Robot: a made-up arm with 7 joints.
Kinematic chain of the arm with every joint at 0, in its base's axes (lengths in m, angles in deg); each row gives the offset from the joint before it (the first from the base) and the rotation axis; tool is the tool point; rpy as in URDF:
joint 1: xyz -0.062 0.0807 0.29 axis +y
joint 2: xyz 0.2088 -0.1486 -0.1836 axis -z
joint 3: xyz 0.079 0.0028 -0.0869 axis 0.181 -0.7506 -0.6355
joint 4: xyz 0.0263 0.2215 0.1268 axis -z
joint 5: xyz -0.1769 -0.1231 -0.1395 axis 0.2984 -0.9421 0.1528
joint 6: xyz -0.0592 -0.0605 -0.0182 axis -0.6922 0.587 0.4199
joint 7: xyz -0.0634 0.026 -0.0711 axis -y
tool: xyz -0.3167 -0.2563 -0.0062 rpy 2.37 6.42 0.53
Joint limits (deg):
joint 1: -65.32..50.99
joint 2: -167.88..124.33
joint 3: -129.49..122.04
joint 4: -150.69..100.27
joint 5: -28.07..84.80
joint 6: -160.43..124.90
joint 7: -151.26..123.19
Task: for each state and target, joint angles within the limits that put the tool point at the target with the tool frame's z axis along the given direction. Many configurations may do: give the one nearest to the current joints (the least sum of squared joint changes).
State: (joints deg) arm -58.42 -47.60 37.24 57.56 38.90 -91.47 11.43
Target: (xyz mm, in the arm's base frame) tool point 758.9 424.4 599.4 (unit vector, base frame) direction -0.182 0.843 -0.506
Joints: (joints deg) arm -63.85 8.22 36.90 56.52 6.18 -73.35 11.53
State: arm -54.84 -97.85 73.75 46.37 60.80 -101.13 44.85
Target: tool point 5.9 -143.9 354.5 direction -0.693 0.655 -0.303
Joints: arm -43.27 -136.85 27.76 92.84 60.71 -129.70 85.90
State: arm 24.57 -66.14 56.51 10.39 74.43 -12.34 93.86
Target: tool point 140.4 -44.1 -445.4 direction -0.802 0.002 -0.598
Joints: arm 16.89 -48.31 25.47 34.17 84.80 20.26 65.76
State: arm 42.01 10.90 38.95 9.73 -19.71 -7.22 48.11
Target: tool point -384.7 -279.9 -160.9 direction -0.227 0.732 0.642
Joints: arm 17.48 34.43 61.96 -38.92 -5.69 34.91 37.78
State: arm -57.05 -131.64 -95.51 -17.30 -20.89 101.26 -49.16
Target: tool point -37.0 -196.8 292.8 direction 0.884 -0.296 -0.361
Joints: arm -60.32 -144.62 -64.56 0.51 12.78 95.55 -73.10
